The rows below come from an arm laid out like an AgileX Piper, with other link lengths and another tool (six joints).
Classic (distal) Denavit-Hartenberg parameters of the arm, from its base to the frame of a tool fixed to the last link. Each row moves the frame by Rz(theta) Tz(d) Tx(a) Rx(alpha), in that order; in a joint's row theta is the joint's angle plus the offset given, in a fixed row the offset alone. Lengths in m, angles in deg.
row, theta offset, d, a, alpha
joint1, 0, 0.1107, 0, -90
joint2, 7.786, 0, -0.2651, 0
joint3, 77.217, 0, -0.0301, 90
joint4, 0, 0.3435, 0, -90
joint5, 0, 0, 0, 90
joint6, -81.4, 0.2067, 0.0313, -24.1
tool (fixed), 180, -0.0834, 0, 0
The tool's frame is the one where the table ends.
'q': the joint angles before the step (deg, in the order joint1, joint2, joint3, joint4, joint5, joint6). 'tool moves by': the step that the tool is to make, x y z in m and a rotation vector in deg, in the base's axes. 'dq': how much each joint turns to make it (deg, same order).
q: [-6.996, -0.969, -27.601, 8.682, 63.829, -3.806]
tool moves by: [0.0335, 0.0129, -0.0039, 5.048, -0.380, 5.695]
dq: [0.081, 7.252, -0.052, 9.379, -6.225, -4.448]
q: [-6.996, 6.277, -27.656, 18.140, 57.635, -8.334]
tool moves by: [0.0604, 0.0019, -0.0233, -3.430, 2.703, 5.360]
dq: [0.019, 14.998, -0.005, 6.155, -9.628, -13.109]
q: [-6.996, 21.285, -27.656, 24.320, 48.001, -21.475]
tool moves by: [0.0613, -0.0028, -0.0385, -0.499, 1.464, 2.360]
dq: [-0.006, 17.319, -0.748, 10.152, -12.122, -14.275]
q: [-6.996, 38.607, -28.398, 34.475, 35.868, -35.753]
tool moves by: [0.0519, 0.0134, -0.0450, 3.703, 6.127, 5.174]
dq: [1.416, 17.901, -4.682, 13.248, -2.250, -13.448]
